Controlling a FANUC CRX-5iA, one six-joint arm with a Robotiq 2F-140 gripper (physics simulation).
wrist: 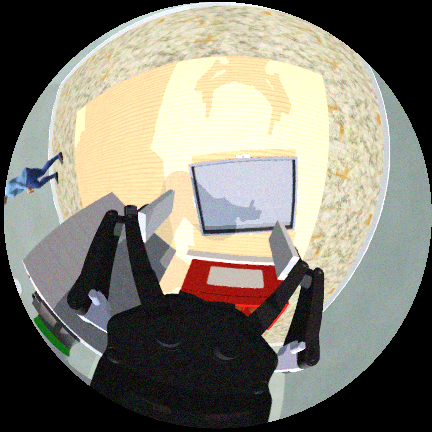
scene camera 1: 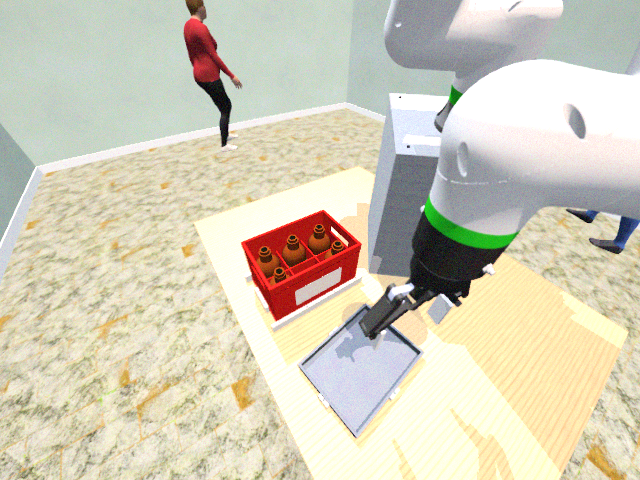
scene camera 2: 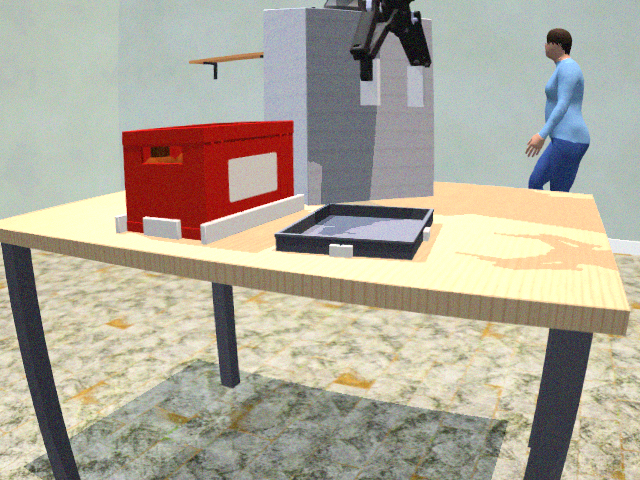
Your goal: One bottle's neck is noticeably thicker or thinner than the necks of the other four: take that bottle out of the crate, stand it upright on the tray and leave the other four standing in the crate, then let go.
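Places are measured from the arm's base along level axes (x up, y left, z back), in millimetres.
Pixels of known places: gripper, fingertip midpoint: [wrist: 223, 215] [scene camera 1: 403, 329] [scene camera 2: 395, 105]; arm's base, origin of the base link: [wrist: 59, 320] [scene camera 2: 354, 12].
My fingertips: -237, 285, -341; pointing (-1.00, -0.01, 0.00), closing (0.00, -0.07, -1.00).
Ahead of a thing's pixels: the offset from my fingertips to its top centre, as dx, dy, dz. "spot": to the spot under its first point. Level surfaces: height alone.
The red crate {-26, -322, -86} [scene camera 1: 279, 301] [scene camera 2: 217, 186] [wrist: 195, 280] stands on the table with five brown bottles upright inside: one at the back left [scene camera 1: 268, 262], one at the back middle [scene camera 1: 294, 253], one at the back right [scene camera 1: 318, 242], one at the front left [scene camera 1: 279, 276] and one at the front right [scene camera 1: 336, 251]. The front two are partly hidden by the crate wall; I cannot tell which neck differs. The grey tray {-176, -31, -45} [scene camera 1: 361, 382] [scene camera 2: 310, 245] [wrist: 250, 180] is empty. My gripper [scene camera 1: 405, 320] [scene camera 2: 391, 87] [wrist: 223, 215] is open and empty, high above the table near the tray's crate-side edge.
A tall grey block [scene camera 1: 403, 206] [scene camera 2: 336, 103] stands beside the crate on the table {dx -202} [scene camera 1: 496, 330]. A low white strip {spot: -173, -217, -83} [scene camera 1: 317, 302] [scene camera 2: 253, 219] runs along the crate's tray-facing side. A person in red [scene camera 1: 204, 51] and one in blue [scene camera 2: 566, 98] stand beyond the table.
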